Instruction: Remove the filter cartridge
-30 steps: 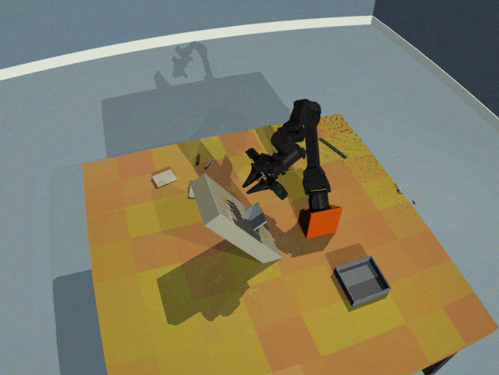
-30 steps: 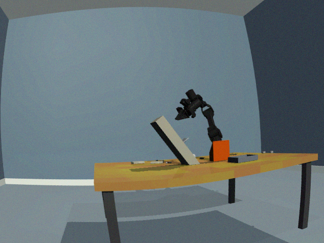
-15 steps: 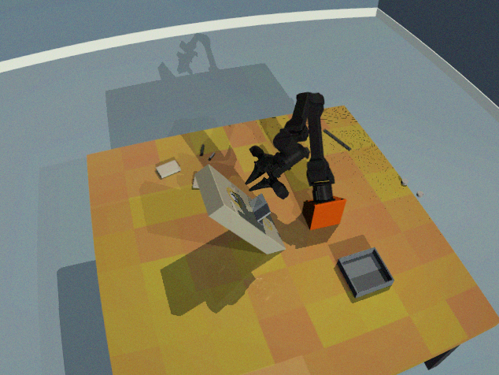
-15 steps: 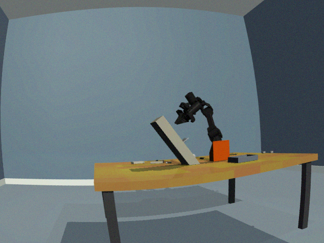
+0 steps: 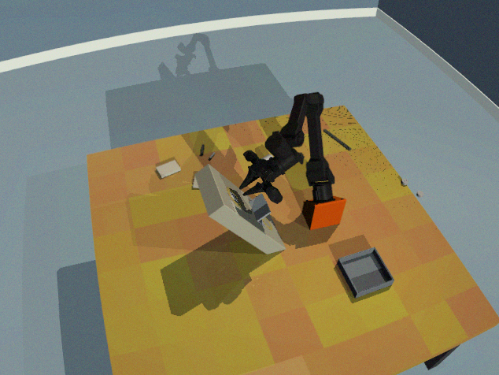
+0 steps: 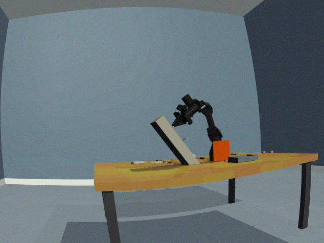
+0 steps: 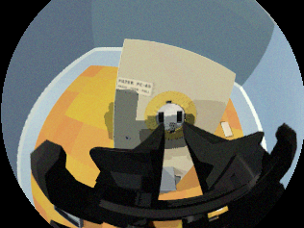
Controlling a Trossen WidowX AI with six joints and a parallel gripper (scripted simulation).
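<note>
My gripper tip is 4 cm short of the white round filter cartridge and 3 cm above it. Round my gripper tip: dark grey tray 35 cm behind, 30 cm to the left, 25 cm below; beige service panel 1 cm behind, 10 cm below; small grey bracket 6 cm behind, 12 cm below.
</note>
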